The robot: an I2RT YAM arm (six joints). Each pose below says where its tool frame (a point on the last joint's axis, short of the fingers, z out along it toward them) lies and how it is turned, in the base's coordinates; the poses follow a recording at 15 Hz.
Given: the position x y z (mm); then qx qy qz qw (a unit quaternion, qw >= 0).
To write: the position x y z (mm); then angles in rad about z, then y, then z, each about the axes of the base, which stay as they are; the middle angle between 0 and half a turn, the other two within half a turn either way. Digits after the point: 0 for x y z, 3 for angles.
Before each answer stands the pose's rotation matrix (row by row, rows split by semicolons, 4 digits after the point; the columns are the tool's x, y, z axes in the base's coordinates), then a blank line. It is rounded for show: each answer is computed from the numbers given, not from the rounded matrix.
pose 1, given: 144, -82, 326, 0.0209, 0.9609, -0.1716, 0.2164
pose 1, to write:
-0.9055 0.1144 0.4087; -0.0341 0.9402 -0.3388; -0.4230 -0.3207 -0.8475

144, -82, 326, -0.649, 2.582, -0.692
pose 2, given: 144, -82, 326, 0.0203, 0.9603, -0.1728, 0.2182
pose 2, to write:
-0.9040 0.1144 0.4120; -0.0364 0.9395 -0.3407; -0.4261 -0.3230 -0.8451

144, -82, 326, -0.649, 2.577, -0.691
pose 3, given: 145, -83, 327, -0.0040, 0.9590, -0.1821, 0.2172
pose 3, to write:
-0.9056 0.0714 0.4180; -0.0868 0.9336 -0.3475; -0.4151 -0.3510 -0.8393

145, -83, 327, -0.702, 2.567, -0.694
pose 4, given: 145, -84, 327, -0.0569, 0.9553, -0.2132, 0.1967
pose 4, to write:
-0.9161 -0.0248 0.4001; -0.1926 0.9026 -0.3850; -0.3516 -0.4297 -0.8317

145, -84, 327, -0.885, 2.553, -0.766
